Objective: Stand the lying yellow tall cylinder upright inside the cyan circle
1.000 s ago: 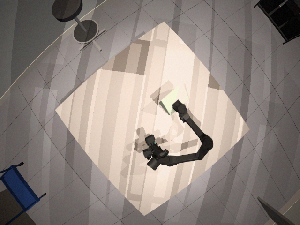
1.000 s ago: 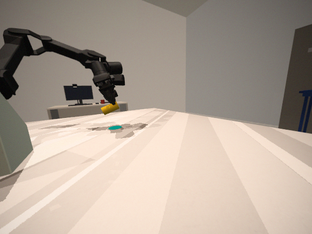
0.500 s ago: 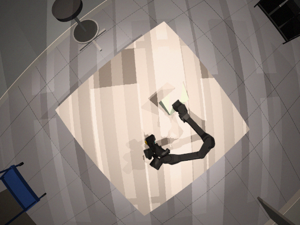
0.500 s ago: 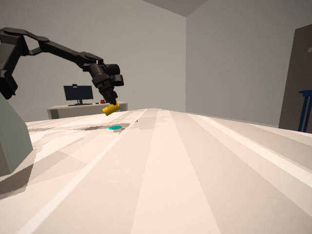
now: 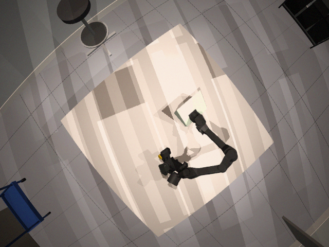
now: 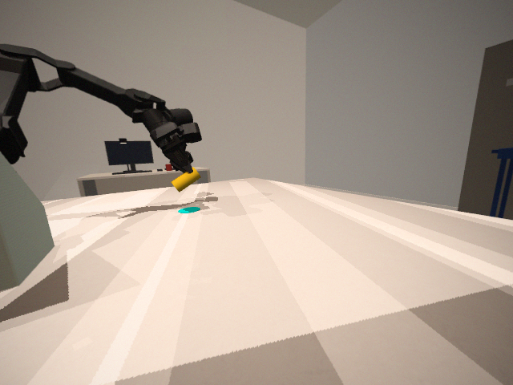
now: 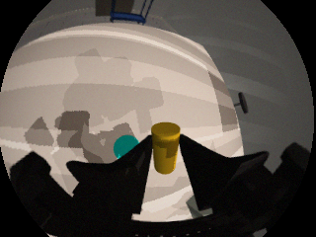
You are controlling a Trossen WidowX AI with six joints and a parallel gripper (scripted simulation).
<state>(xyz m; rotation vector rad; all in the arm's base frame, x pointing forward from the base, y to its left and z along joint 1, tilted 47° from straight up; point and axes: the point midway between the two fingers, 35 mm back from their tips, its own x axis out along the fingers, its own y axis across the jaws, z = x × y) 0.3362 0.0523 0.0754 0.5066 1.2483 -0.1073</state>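
Now: the cyan circle 100 mm below my gripper tip, 40 mm to the left of it and 10 mm behind it. The rest, counted from my gripper tip: yellow tall cylinder (20 mm behind, 10 mm below).
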